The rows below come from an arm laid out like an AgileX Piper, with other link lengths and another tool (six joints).
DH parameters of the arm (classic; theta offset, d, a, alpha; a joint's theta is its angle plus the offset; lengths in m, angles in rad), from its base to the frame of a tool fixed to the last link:
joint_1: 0 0.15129 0 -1.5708
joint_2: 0.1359 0 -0.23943 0
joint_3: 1.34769 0 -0.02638 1.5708
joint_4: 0 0.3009 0 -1.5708
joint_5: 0 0 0 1.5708
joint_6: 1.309 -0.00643 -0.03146 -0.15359
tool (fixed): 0 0.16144 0 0
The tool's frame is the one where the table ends.
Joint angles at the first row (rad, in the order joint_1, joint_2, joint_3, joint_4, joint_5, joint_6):
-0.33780 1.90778 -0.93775 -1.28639 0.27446 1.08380
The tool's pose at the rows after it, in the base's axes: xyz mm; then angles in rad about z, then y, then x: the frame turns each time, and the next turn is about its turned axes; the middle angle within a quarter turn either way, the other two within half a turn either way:
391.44, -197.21, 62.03, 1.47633, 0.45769, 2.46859
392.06, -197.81, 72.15, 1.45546, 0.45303, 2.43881
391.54, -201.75, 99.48, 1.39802, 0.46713, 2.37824
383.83, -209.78, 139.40, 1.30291, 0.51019, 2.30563
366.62, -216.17, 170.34, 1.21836, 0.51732, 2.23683
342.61, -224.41, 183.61, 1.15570, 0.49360, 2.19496
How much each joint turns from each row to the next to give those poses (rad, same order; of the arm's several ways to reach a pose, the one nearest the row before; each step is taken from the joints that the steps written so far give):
-0.00211 -0.02380 0.00000 -0.00006 -0.00936 0.00161
-0.00146 -0.02735 0.00414 0.00990 -0.00423 0.00204
-0.00001 -0.06753 0.00417 0.01982 0.02459 -0.00006
-0.00001 -0.09947 0.00767 0.01438 0.07251 -0.00003
-0.01773 -0.11029 0.03994 0.01604 0.03092 0.00005
-0.04486 -0.09700 0.06594 0.01822 -0.01630 -0.00005

